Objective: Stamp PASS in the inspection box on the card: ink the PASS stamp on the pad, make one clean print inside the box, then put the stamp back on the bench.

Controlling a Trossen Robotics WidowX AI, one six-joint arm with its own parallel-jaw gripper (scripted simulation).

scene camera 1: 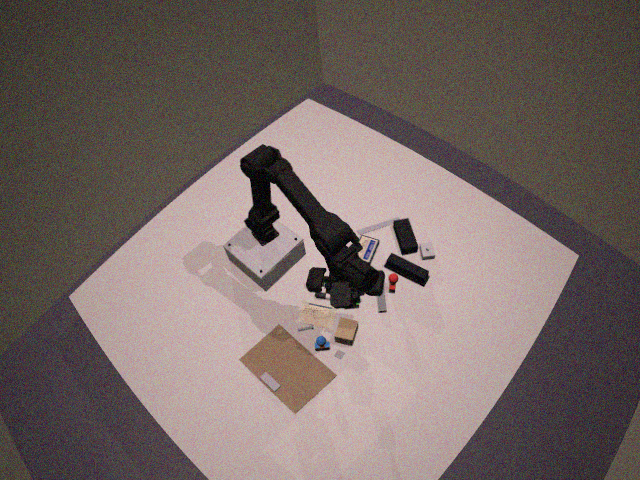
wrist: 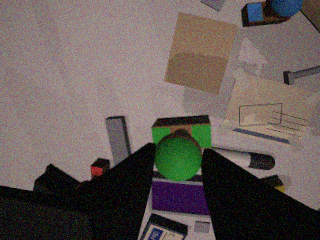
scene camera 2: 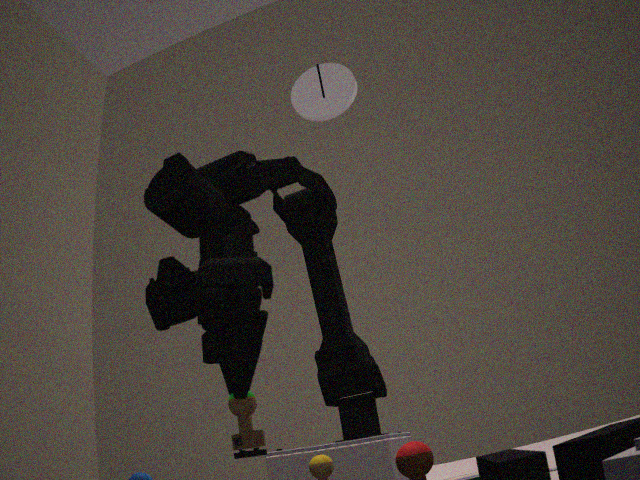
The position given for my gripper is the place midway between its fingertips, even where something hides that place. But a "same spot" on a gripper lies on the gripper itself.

my gripper: scene camera 1 351, 298; wrist; scene camera 2
same spot on my gripper: [wrist: 118, 197] = [scene camera 2: 219, 345]
